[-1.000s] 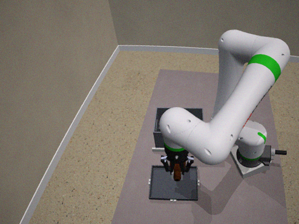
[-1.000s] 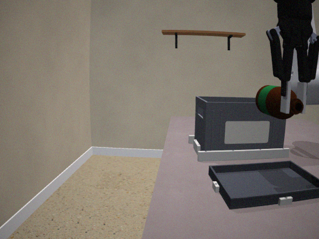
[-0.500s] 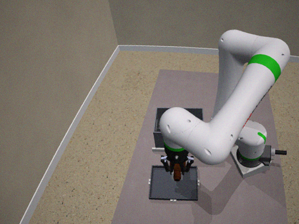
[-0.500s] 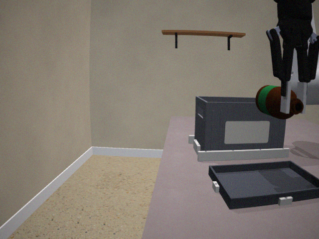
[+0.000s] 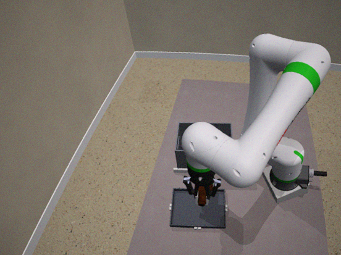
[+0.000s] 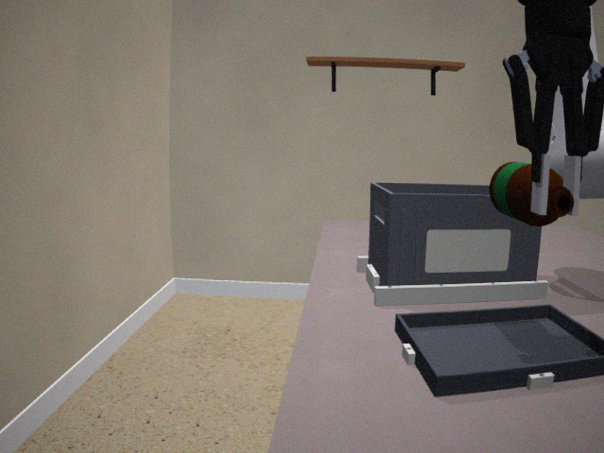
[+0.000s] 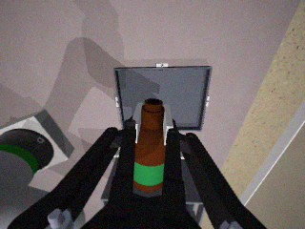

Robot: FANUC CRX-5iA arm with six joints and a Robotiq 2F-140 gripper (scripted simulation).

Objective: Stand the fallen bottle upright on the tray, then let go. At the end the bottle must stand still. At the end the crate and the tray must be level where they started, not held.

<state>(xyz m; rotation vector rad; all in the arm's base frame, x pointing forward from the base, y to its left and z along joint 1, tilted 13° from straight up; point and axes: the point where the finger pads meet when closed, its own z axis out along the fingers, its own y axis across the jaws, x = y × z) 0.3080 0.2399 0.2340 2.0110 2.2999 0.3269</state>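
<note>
Right now my hand is 5 cm to the left of the bottle, 2 cm above it and 1 cm short of it. Round my hand: tray: 21 cm below, 4 cm to the right, 3 cm ahead; crate: 34 cm to the right, 14 cm below, 7 cm ahead.
</note>
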